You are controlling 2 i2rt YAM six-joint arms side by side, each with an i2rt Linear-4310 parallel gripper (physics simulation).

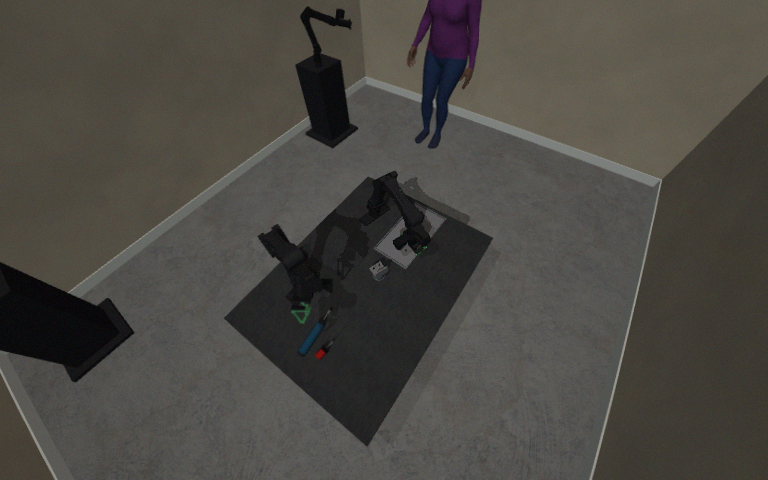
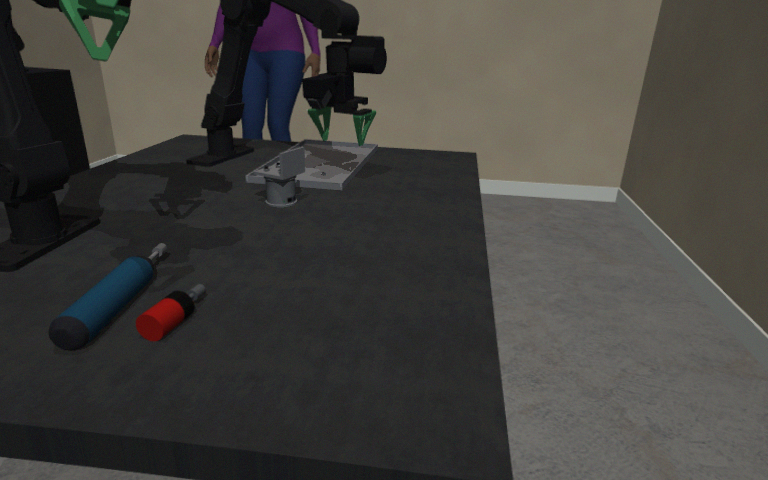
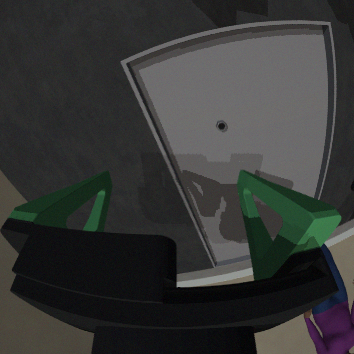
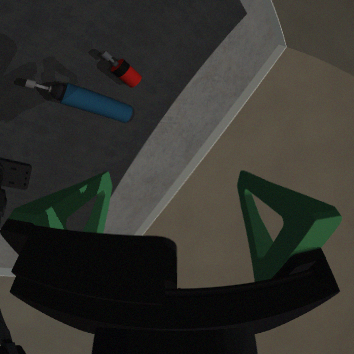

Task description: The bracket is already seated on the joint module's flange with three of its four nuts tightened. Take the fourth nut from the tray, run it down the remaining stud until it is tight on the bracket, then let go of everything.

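Pixels of known places: left gripper, fingertip midpoint: (image 1: pixel 412 248) (image 2: pixel 342 142) (image 3: pixel 173 177); right gripper, fingertip midpoint: (image 1: pixel 304 315) (image 2: pixel 102 35) (image 4: pixel 174 177); left arm's base, link origin: (image 1: pixel 374 214) (image 2: pixel 222 157); right arm's base, link origin: (image 2: pixel 40 242).
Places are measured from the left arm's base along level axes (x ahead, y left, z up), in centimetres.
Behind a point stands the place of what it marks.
The fourth nut (image 1: pixel 405 250) @(z 0.9, x 31.9, y -4.8 cm) (image 2: pixel 323 173) @(z 0.9, x 32.1, y -5.1 cm) (image 3: pixel 221 126) @(z 0.9, x 32.0, y -4.6 cm) lies on the floor of the grey tray (image 1: pixel 396 258) @(z 0.4, x 32.1, y -11.9 cm) (image 2: pixel 321 183) @(z 1.2, x 36.1, y -13.8 cm) (image 3: pixel 280 80) @(z 0.4, x 25.0, y -9.4 cm). My left gripper (image 2: pixel 343 141) @(z 8.5, x 36.9, y -4.6 cm) (image 3: pixel 173 177) @(z 8.5, x 36.9, y -4.6 cm) is open and empty, above the tray near its long side, with the nut off to one side of its fingers. The joint module (image 1: pixel 379 277) @(z 2.8, x 35.3, y -27.1 cm) (image 2: pixel 280 192) @(z 2.9, x 34.6, y -28.1 cm) stands upright beside the tray, with the L-shaped bracket (image 1: pixel 376 268) @(z 6.7, x 32.0, y -26.0 cm) (image 2: pixel 292 163) @(z 8.5, x 36.6, y -26.5 cm) on top. Small dark fasteners show on the bracket; their seating is too small to tell. My right gripper (image 4: pixel 174 177) @(z 31.1, x 39.2, y -67.4 cm) is open and empty, high above the table near the tools.
A blue driver (image 1: pixel 310 339) @(z 3.9, x 38.0, y -71.6 cm) (image 2: pixel 107 297) @(z 3.5, x 39.2, y -72.8 cm) (image 4: pixel 97 102) @(z 4.0, x 37.4, y -70.3 cm) and a shorter red driver (image 1: pixel 320 354) @(z 3.3, x 46.3, y -72.0 cm) (image 2: pixel 162 318) @(z 2.8, x 47.1, y -73.2 cm) (image 4: pixel 131 76) @(z 3.4, x 45.7, y -71.9 cm) lie on the dark table (image 1: pixel 368 418) @(z 0.0, x 79.3, y -72.0 cm) (image 2: pixel 339 396) @(z 0.0, x 69.0, y -74.5 cm). A person (image 1: pixel 447 73) (image 2: pixel 271 79) stands beyond the table. The bracket's upright plate rises beside the tray.
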